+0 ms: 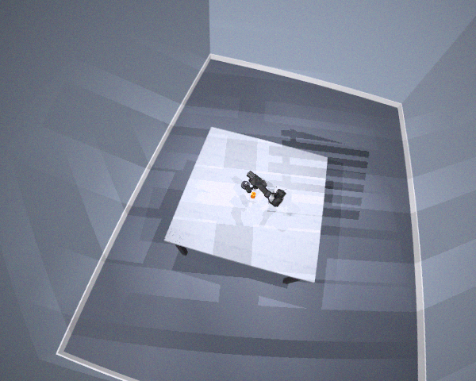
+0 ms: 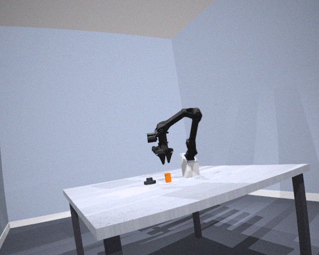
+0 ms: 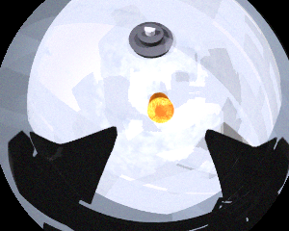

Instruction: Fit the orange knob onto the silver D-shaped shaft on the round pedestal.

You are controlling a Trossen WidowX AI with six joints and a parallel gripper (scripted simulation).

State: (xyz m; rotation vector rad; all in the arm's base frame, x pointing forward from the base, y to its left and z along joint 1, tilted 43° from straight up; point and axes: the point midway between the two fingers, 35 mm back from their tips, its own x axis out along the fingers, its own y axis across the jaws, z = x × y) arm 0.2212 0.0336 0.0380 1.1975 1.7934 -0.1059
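My gripper tip is 80 mm above the orange knob. From my gripper tip the other things lie so: pedestal (100 mm ahead, 90 mm to the right, 90 mm below).
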